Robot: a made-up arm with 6 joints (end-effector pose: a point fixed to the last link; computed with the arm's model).
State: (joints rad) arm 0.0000 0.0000 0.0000 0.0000 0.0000 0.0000
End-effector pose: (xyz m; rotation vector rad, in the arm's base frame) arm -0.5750 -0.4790 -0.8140 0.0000 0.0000 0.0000
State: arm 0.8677 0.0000 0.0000 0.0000 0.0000 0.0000
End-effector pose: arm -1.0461 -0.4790 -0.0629 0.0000 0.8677 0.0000
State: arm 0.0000 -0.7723 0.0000 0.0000 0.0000 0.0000
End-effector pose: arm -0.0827 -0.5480 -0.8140 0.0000 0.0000 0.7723
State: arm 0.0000 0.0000 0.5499 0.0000 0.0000 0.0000
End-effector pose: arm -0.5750 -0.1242 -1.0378 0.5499 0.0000 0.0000
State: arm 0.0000 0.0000 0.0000 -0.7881 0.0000 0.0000
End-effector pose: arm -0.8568 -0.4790 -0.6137 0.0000 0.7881 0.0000
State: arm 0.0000 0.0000 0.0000 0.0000 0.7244 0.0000
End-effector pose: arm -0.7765 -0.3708 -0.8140 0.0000 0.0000 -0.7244
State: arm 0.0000 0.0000 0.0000 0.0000 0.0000 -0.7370
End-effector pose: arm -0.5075 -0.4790 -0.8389 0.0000 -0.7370 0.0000
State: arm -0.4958 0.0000 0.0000 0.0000 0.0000 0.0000
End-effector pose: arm -0.0852 -0.4790 -0.9811 0.0000 -0.4958 0.0000
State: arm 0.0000 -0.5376 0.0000 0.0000 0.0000 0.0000
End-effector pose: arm -0.2359 -0.5680 -0.8140 0.0000 0.0000 0.5376
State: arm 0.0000 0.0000 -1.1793 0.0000 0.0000 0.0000
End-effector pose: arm -0.5750 -0.6019 0.0363 -1.1793 0.0000 0.0000
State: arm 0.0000 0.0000 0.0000 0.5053 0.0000 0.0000
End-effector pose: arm -0.3500 -0.4790 -0.8075 0.0000 -0.5053 0.0000
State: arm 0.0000 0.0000 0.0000 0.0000 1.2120 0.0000
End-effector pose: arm -0.8474 -0.2320 -0.8140 0.0000 0.0000 -1.2120
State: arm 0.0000 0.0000 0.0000 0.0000 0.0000 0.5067
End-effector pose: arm -0.6031 -0.4790 -0.7725 0.0000 0.5067 0.0000
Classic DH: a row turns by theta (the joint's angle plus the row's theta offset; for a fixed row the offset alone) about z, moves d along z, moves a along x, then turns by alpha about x. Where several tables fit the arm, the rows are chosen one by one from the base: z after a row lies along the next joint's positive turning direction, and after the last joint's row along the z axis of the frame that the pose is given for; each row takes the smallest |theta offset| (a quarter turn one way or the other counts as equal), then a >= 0, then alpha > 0; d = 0 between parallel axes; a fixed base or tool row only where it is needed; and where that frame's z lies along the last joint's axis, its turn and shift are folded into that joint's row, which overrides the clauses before.
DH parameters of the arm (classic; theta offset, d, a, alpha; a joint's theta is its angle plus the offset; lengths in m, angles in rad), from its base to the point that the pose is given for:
base (fixed): 0 0.07 0 -1.5708
joint 1: 0 0.092 -0.244 -1.5708
joint 2: -1.5708 0.367 0.003 -1.5708
joint 3: -1.5708 -0.231 0.078 1.5708
joint 4: -1.5708 0.254 0.058 -1.5708
joint 5: 0 0.364 -0.024 -1.5708
joint 6: 0 -0.32 0.066 -1.5708
tool (fixed): 3.1416 -0.075 0 0

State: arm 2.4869 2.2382 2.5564 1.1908 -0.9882 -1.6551
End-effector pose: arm -0.1991 -0.2876 0.6318 -1.1449 -2.1359 1.2454
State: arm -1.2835 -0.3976 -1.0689 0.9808 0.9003 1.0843
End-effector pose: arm 0.2462 -0.5909 -0.1220 -0.1826 -1.4755 -0.1942
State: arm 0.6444 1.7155 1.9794 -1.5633 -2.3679 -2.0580
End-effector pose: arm -0.1737 0.6850 -0.1107 -1.7942 1.7151 -0.1972
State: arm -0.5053 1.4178 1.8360 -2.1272 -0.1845 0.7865
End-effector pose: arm 0.1758 0.5898 -0.9485 0.6445 0.4168 1.6243
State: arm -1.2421 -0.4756 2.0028 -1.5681 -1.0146 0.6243
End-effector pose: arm 0.3434 0.1980 -1.0957 0.4763 -0.7160 -2.9100
